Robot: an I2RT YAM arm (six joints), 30 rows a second.
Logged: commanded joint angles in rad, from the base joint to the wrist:
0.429 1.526 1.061 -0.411 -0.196 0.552
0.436 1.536 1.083 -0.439 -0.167 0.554
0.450 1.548 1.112 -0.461 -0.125 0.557
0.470 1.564 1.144 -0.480 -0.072 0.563
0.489 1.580 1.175 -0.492 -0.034 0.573
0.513 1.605 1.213 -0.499 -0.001 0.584
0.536 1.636 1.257 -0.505 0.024 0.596
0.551 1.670 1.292 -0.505 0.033 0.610
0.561 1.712 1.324 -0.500 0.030 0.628
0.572 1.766 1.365 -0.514 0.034 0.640
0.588 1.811 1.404 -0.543 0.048 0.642
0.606 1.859 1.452 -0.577 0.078 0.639
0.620 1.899 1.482 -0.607 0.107 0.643
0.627 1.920 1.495 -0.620 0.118 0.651
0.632 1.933 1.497 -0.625 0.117 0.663
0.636 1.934 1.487 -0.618 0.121 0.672
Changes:
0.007 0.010 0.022 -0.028 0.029 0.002
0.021 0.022 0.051 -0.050 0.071 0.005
0.041 0.038 0.083 -0.069 0.124 0.011
0.060 0.054 0.114 -0.081 0.162 0.021
0.084 0.079 0.152 -0.088 0.195 0.032
0.107 0.110 0.196 -0.094 0.220 0.044
0.122 0.144 0.231 -0.094 0.229 0.058
0.132 0.186 0.263 -0.089 0.226 0.076
0.143 0.240 0.304 -0.103 0.230 0.088
0.159 0.285 0.343 -0.132 0.244 0.090
0.177 0.333 0.391 -0.166 0.274 0.087
0.191 0.373 0.421 -0.196 0.303 0.091
0.198 0.394 0.434 -0.209 0.314 0.099
0.203 0.407 0.436 -0.214 0.313 0.111
0.207 0.408 0.426 -0.207 0.317 0.120

